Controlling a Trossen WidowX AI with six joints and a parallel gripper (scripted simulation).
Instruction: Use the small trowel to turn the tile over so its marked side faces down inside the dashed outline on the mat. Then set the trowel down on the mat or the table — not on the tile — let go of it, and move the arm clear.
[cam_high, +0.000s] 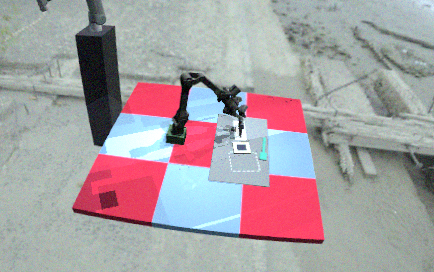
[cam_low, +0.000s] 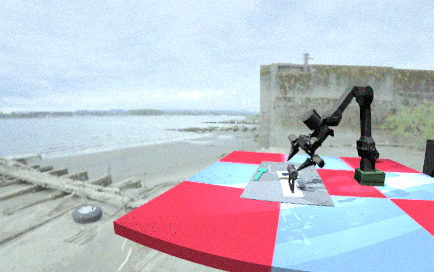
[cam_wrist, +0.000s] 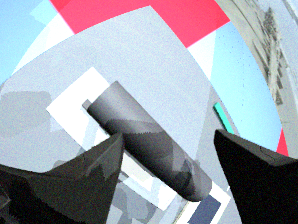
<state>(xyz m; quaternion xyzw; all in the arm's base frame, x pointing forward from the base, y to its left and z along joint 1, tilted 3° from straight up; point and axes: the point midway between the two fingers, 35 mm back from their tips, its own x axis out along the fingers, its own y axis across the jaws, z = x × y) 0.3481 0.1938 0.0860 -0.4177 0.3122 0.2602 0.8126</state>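
Right now my gripper tip is 190 mm to the left of the white tile, 90 mm above it and 30 mm short of it. The rest, counted from my gripper tip: grey mat: 170 mm to the right, 120 mm below, 20 mm ahead; small teal trowel: 180 mm to the right, 160 mm ahead, 90 mm below.
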